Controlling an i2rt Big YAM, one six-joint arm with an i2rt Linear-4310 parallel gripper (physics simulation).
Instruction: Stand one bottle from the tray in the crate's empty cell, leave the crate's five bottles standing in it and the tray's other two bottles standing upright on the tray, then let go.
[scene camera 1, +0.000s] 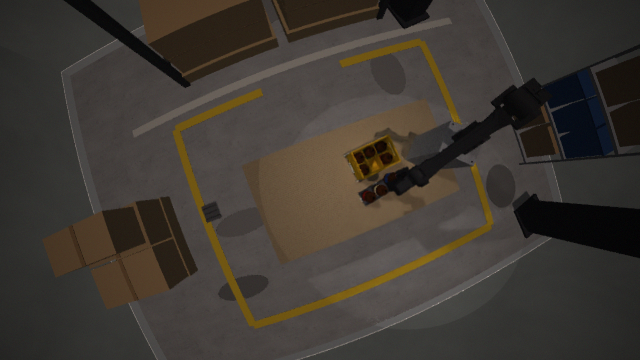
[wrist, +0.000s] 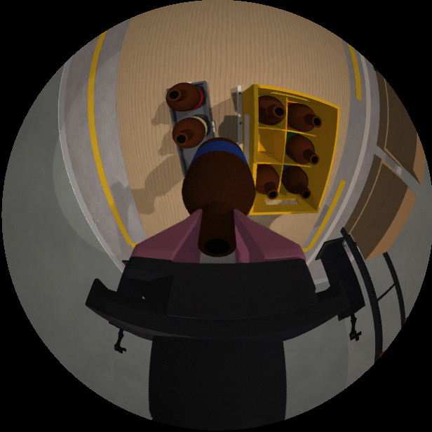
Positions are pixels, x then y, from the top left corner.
Labels:
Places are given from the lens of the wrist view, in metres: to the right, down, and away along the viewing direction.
my gripper (wrist: 217, 214): 0.00, 0.00, 0.13
cream-banded bottle (wrist: 188, 132): -0.06, -0.16, 0.27
blue-banded bottle (wrist: 218, 179): 0.00, -0.03, 0.12
The marked spots on the blue-banded bottle and the cream-banded bottle are 0.20 m apart.

